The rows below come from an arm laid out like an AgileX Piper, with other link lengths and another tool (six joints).
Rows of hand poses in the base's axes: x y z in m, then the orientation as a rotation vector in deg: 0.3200, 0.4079, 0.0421, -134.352, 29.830, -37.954; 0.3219, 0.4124, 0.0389, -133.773, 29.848, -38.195; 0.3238, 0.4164, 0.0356, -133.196, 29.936, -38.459; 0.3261, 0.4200, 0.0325, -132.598, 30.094, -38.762; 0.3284, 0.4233, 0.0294, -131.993, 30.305, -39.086; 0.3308, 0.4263, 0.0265, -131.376, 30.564, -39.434; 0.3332, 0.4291, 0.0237, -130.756, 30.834, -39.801; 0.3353, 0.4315, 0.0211, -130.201, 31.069, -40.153; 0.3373, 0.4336, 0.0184, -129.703, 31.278, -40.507
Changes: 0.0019, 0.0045, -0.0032, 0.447, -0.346, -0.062; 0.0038, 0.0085, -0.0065, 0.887, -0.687, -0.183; 0.0061, 0.0121, -0.0096, 1.334, -1.042, -0.367; 0.0084, 0.0154, -0.0127, 1.781, -1.398, -0.597; 0.0108, 0.0184, -0.0156, 2.231, -1.761, -0.870; 0.0132, 0.0212, -0.0184, 2.676, -2.134, -1.158; 0.0153, 0.0236, -0.0210, 3.064, -2.486, -1.421; 0.0173, 0.0257, -0.0237, 3.397, -2.826, -1.667
